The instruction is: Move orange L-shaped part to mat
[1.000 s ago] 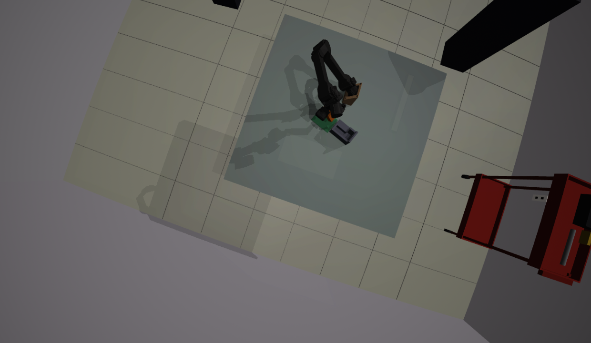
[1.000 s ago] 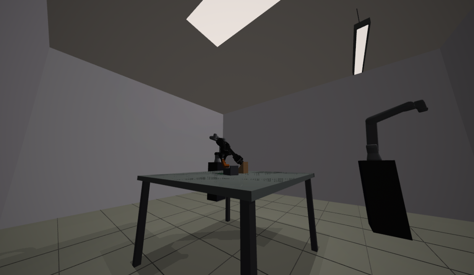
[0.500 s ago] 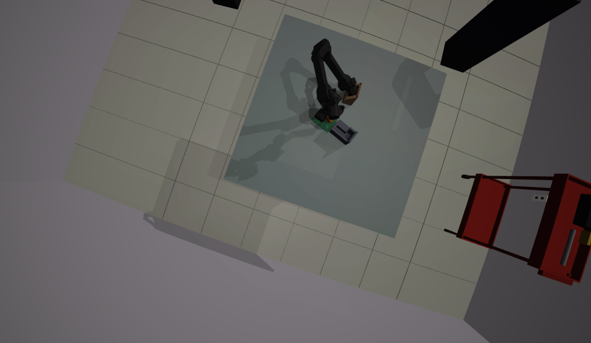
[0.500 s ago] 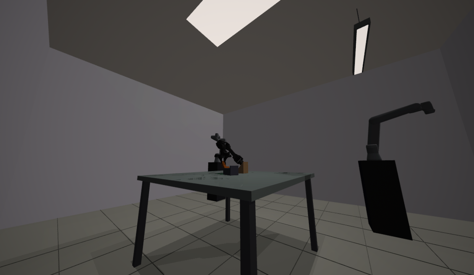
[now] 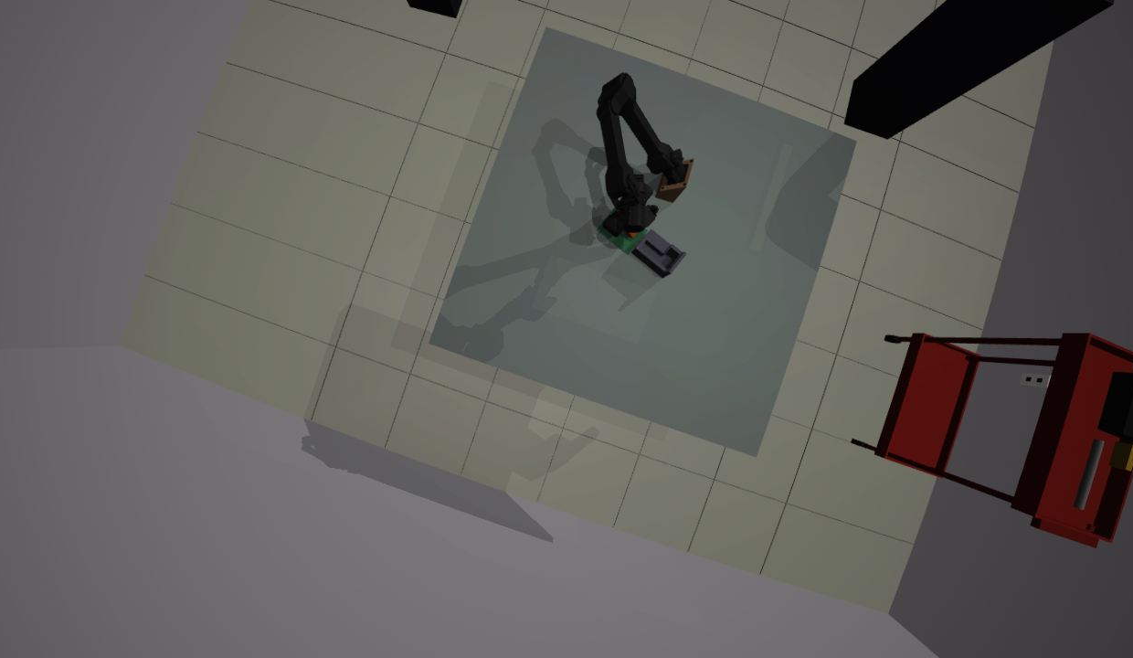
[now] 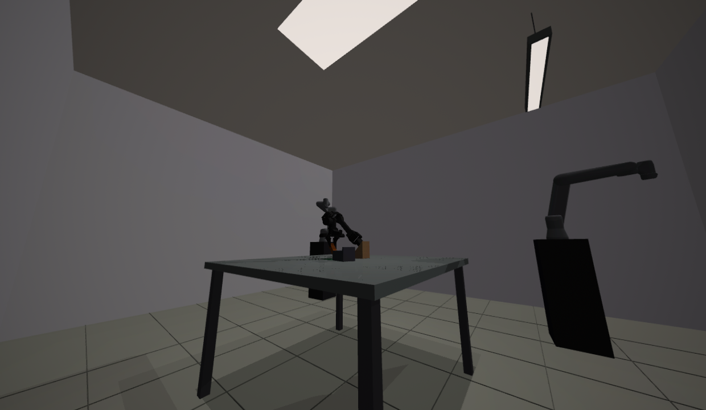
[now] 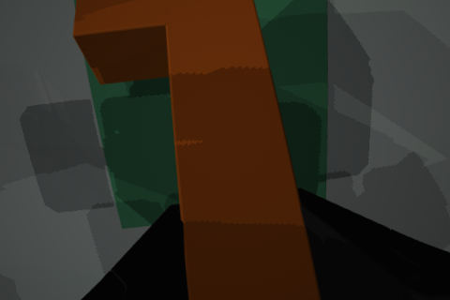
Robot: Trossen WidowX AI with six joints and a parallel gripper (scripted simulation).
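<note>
My gripper tip is now 100 mm above the green mat, 20 mm to the right of it and 10 mm short of it. Also, from my gripper tip: orange L-shaped part: 30 mm to the left, 30 mm below.
</note>
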